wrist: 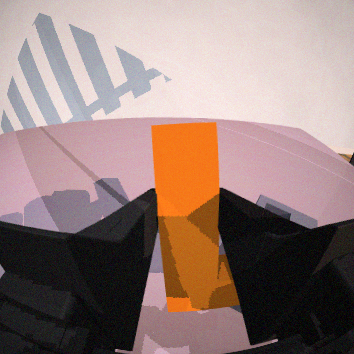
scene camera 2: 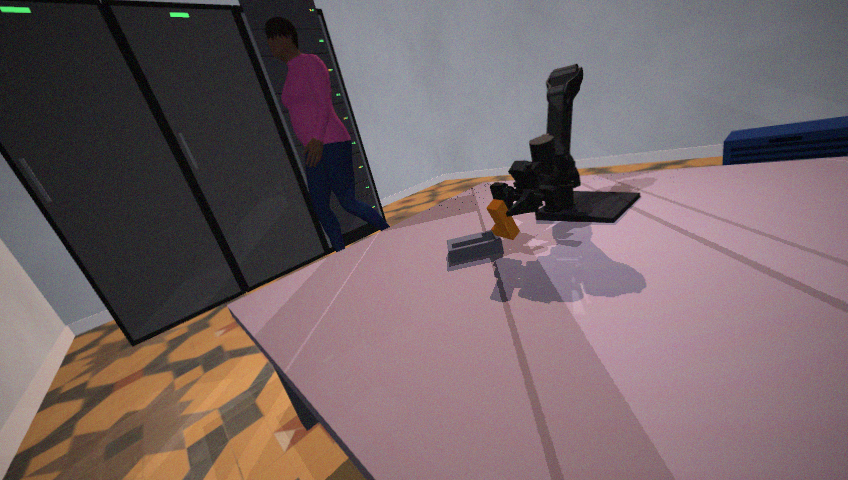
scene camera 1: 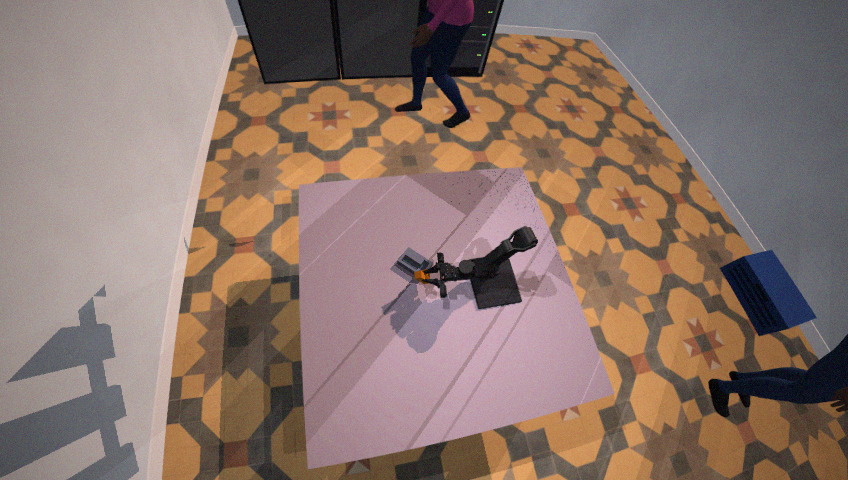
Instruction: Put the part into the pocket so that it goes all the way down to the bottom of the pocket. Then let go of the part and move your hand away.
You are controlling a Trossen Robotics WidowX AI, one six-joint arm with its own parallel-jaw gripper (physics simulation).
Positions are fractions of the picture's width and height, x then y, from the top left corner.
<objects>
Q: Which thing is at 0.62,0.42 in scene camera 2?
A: My gripper.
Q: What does my gripper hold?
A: An orange L-shaped block.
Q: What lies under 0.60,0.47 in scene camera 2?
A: An orange L-shaped block.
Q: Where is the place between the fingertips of my gripper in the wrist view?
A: At 0.53,0.55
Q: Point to an orange L-shaped block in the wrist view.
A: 0.52,0.44
</objects>
